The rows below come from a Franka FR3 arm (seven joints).
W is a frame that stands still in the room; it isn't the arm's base.
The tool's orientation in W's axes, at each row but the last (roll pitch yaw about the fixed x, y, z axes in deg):
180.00, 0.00, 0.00
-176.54, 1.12, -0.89
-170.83, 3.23, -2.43
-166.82, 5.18, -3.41
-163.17, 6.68, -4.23
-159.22, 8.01, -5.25
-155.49, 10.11, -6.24
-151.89, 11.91, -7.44
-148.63, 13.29, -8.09
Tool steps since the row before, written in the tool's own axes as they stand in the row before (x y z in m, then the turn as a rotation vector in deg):
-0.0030, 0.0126, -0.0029, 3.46, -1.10, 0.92
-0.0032, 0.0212, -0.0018, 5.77, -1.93, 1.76
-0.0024, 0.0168, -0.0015, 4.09, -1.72, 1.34
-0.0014, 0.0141, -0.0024, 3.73, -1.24, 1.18
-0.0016, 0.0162, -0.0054, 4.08, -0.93, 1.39
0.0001, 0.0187, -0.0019, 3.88, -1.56, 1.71
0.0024, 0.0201, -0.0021, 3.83, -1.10, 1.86
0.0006, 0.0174, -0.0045, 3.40, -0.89, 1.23
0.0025, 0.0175, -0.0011, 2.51, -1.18, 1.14
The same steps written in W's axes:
-0.0030, -0.0126, 0.0029, 3.46, 1.10, -0.92
-0.0035, -0.0212, 0.0006, 5.77, 1.94, -1.75
-0.0032, -0.0167, -0.0011, 4.10, 1.74, -1.28
-0.0023, -0.0142, -0.0007, 3.72, 1.26, -1.20
-0.0028, -0.0169, 0.0007, 4.01, 1.00, -1.53
-0.0022, -0.0180, -0.0048, 3.87, 1.72, -1.58
-0.0009, -0.0192, -0.0067, 3.73, 1.38, -1.89
-0.0025, -0.0173, -0.0043, 3.34, 0.94, -1.35
-0.0016, -0.0154, -0.0085, 2.56, 1.25, -0.93

